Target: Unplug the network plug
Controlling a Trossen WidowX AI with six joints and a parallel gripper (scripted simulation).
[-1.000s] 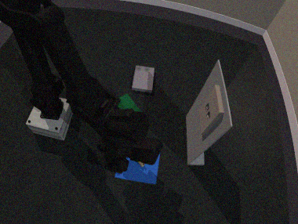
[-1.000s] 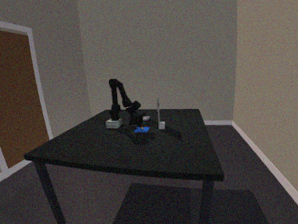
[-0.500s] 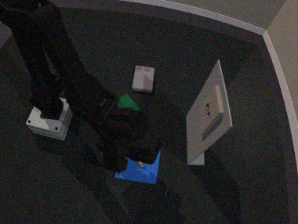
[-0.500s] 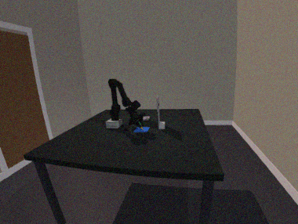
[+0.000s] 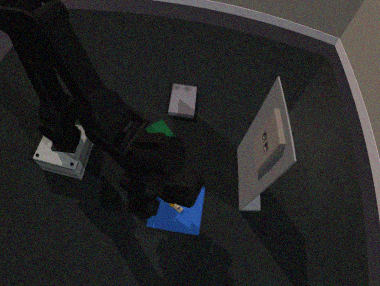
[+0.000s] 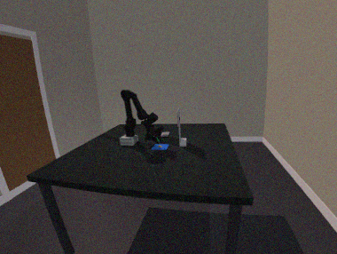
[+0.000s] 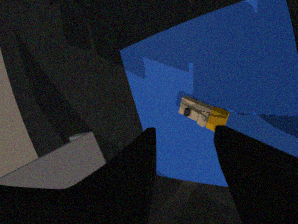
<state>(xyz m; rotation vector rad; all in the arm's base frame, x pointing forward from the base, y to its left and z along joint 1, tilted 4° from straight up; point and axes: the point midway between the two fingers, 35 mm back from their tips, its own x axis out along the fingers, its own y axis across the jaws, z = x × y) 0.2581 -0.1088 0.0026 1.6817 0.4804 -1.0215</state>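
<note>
Right now the network plug is 2 cm below my gripper tip. From my gripper tip the other things lie so: grey panel 16 cm ahead, 7 cm to the left, 10 cm above; green patch 4 cm behind, 17 cm to the left, 3 cm below; blue marked square 3 cm below.
</note>
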